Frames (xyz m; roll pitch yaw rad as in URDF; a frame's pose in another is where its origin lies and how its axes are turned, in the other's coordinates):
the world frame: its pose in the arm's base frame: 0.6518 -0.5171 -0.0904 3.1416 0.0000 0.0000
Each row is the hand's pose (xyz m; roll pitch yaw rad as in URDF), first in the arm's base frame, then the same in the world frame.
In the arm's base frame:
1: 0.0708 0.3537 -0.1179 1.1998 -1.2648 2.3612
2: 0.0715 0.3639 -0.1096 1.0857 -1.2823 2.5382
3: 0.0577 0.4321 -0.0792 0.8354 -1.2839 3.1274
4: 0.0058 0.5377 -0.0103 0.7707 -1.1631 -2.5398
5: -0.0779 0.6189 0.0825 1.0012 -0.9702 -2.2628
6: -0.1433 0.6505 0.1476 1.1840 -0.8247 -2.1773
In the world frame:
1: -0.5810 -0.8708 0.0275 -1.9418 1.2648 -2.3612
2: -0.5803 -0.8810 0.0192 -2.0559 1.2823 -2.5382
3: -0.5941 -0.9492 -0.0112 -2.3062 1.2839 -3.1274
4: -0.6460 -1.0548 -0.0801 -2.3709 1.1631 2.5398
5: -0.7297 -1.1360 -0.1729 -2.1404 0.9702 2.2628
6: -0.7951 -1.1676 -0.2380 -1.9576 0.8247 2.1773

